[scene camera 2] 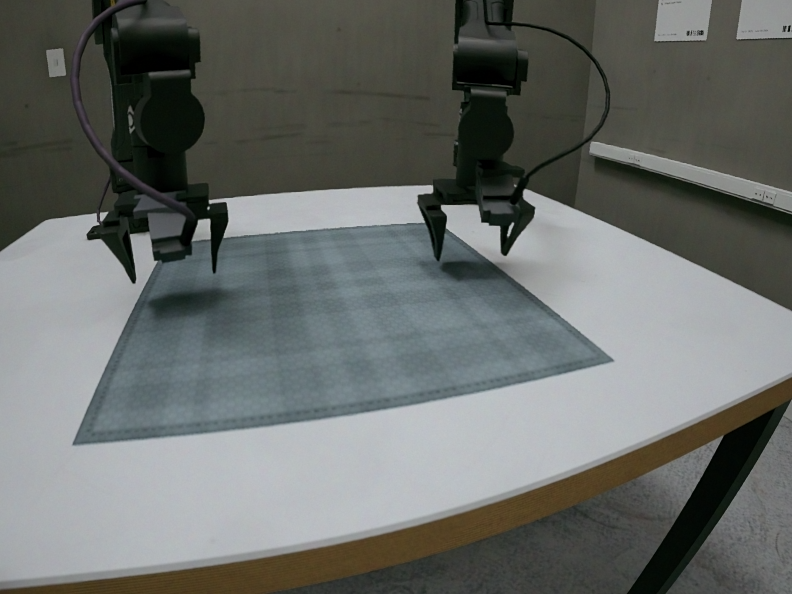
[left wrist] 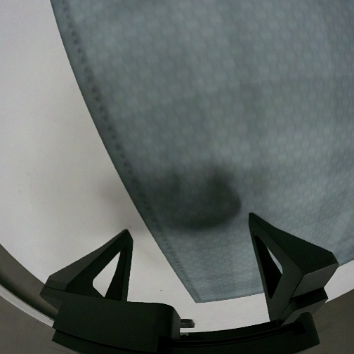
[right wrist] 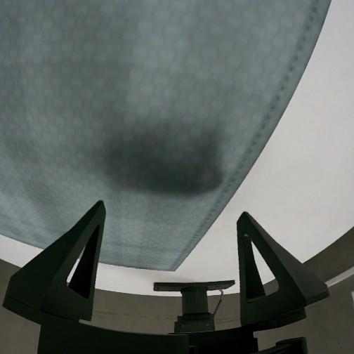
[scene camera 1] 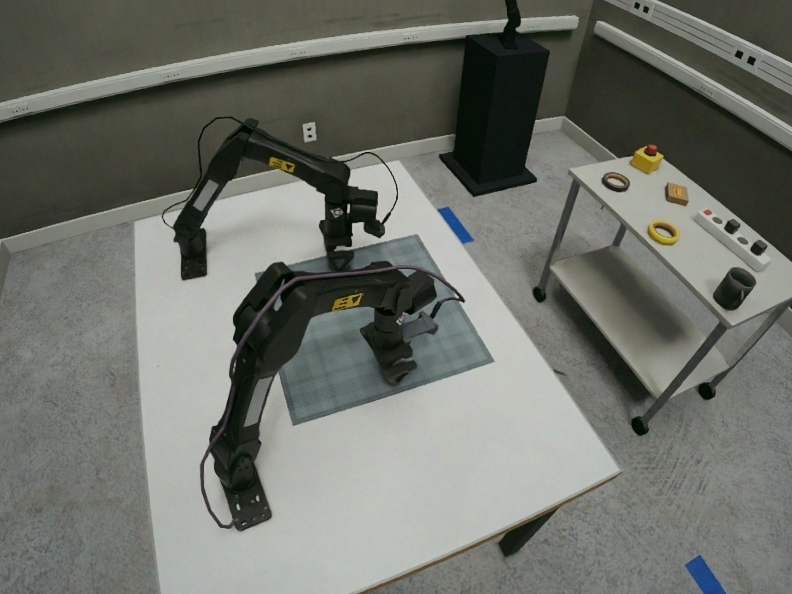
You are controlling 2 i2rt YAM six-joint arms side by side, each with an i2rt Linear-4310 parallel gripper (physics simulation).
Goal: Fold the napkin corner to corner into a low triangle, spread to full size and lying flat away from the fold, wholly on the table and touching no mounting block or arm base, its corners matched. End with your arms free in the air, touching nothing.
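The blue-grey plaid napkin (scene camera 1: pixel 332 364) (scene camera 2: pixel 345 332) (left wrist: pixel 200 100) (right wrist: pixel 150 75) lies flat and unfolded on the white table (scene camera 1: pixel 396 485) (scene camera 2: pixel 358 485). Its near corners in scene camera 2 lie flat. My left gripper (scene camera 1: pixel 340 259) (scene camera 2: pixel 472 256) (left wrist: pixel 187 228) is open and empty, in the air above the napkin's edge at the right in scene camera 2. My right gripper (scene camera 1: pixel 397 375) (scene camera 2: pixel 174 276) (right wrist: pixel 174 212) is open and empty, in the air above the napkin's opposite side. In scene camera 1 the arms hide parts of the napkin.
The left arm's base (scene camera 1: pixel 193 267) and the right arm's base (scene camera 1: pixel 250 510) (right wrist: pixel 194 286) stand on the table, apart from the napkin. A cart (scene camera 1: pixel 678 268) with tape rolls, a mug and other items stands beyond the table's right edge in scene camera 1. A black pedestal (scene camera 1: pixel 498 115) stands behind.
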